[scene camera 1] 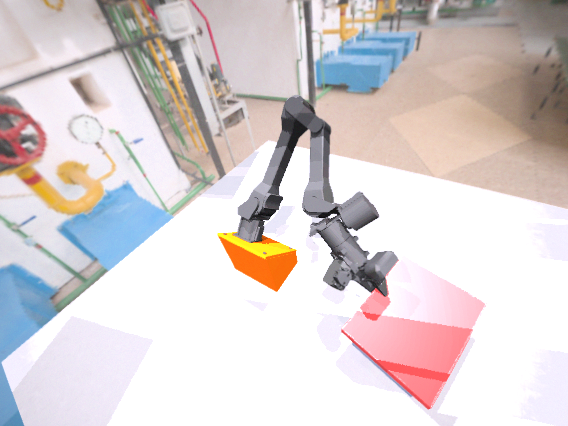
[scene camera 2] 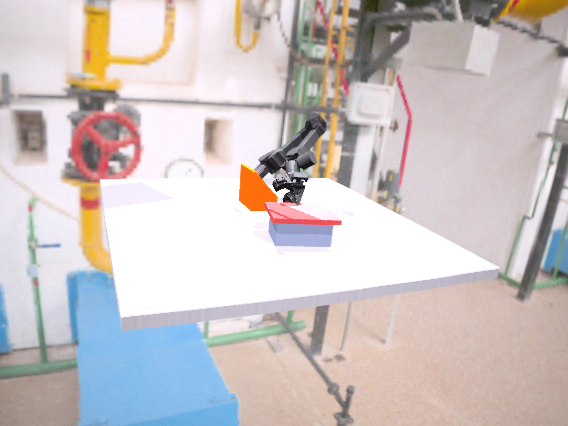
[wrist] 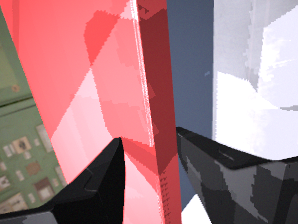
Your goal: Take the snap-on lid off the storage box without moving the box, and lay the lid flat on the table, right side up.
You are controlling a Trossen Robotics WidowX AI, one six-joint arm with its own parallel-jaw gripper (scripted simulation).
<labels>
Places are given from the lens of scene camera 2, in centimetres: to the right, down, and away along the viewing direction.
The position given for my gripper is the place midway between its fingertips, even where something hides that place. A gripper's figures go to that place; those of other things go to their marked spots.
my gripper [scene camera 2: 297, 207]: 5, -2, 168
lid [scene camera 2: 280, 213]: -1, 0, 156
storage box [scene camera 2: 302, 235]: 6, 8, 156
</labels>
